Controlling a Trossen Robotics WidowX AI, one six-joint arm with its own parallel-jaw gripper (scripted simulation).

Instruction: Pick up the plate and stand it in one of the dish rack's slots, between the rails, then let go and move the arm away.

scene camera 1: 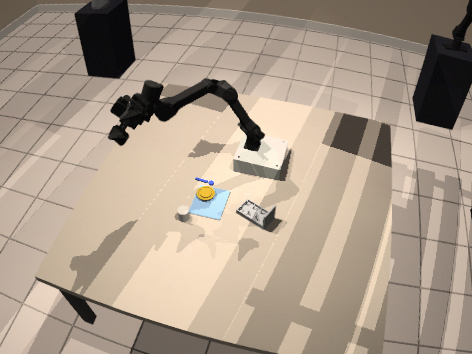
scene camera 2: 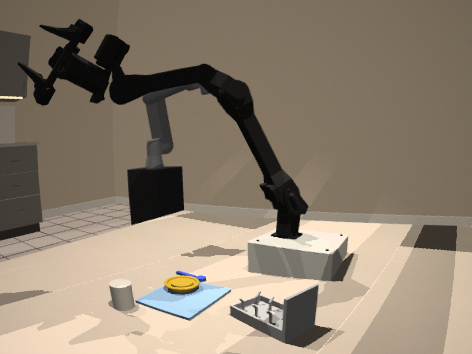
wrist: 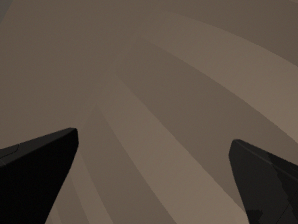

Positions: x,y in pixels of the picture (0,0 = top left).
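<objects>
My gripper: visible in scene camera 1, scene camera 2 and the wrist view [155,143]. Same spot on my gripper: [scene camera 1: 135,109] and [scene camera 2: 70,31]. Same spot on a light blue mat: [scene camera 1: 213,208] and [scene camera 2: 185,303].
</objects>
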